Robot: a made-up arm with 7 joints.
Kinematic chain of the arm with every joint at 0, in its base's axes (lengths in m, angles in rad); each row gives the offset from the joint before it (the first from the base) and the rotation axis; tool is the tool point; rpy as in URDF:
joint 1: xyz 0 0 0 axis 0.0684 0.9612 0.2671
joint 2: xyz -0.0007 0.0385 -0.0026 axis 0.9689 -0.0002 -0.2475
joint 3: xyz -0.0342 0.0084 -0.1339 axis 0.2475 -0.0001 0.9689
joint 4: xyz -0.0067 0 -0.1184 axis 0.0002 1 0
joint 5: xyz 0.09 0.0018 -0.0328 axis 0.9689 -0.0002 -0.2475
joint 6: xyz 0.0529 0 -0.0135 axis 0.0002 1 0
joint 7: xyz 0.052 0 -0.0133 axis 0.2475 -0.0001 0.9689
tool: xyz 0 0 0 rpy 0 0.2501 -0.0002
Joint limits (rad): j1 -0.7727..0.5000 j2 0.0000..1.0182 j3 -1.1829..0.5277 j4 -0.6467..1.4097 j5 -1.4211..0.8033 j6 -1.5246..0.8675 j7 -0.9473..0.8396
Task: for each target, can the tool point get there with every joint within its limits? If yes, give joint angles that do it. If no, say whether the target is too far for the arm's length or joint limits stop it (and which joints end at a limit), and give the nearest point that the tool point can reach.
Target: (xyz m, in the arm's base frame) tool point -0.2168 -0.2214 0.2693
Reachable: no: joint limits stop it (at a limit: joint 1, joint 2, joint 3, joint 4, joint 5) | nearest point -0.0707 -0.0909 -0.1211 | short by 0.437 m
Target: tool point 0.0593 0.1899 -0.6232
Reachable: no: too far | nearest point 0.0436 0.1471 -0.4481 | short by 0.181 m
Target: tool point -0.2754 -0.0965 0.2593
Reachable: no: joint limits stop it (at a limit: joint 1, joint 2, joint 3, joint 4, joint 5, joint 6) | nearest point -0.0747 -0.0872 -0.1217 | short by 0.431 m
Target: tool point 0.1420 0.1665 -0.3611
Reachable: yes | joints -0.0756 0.2912 0.1194 0.4765 0.2609 -0.0976 0.5106
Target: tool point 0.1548 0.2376 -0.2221
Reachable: yes | joints 0.0935 0.8040 0.0483 -0.1147 0.2582 0.1177 0.5991
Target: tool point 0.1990 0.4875 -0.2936
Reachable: no: too far | nearest point 0.1623 0.4013 -0.2377 | short by 0.109 m
